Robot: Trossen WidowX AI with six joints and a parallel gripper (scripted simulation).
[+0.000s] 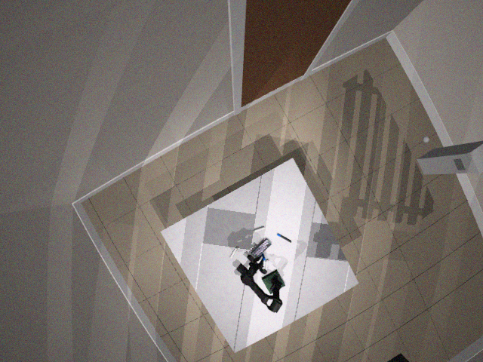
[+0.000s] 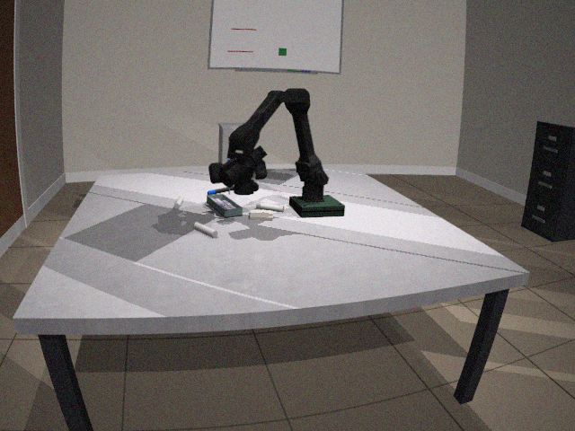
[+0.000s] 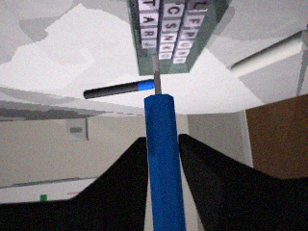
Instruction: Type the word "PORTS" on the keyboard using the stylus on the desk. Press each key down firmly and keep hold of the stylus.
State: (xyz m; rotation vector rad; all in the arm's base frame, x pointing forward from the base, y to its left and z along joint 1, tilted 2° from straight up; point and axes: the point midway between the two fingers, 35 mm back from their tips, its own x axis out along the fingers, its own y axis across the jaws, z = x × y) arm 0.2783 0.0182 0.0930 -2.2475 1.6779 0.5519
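The cream box is 100 mm behind my gripper tip, 80 mm to the left of it and 100 mm below it. From my gripper tip the other things lie so: black pen: 30 mm ahead, 210 mm to the right, 100 mm below; blue stylus: 10 mm below.
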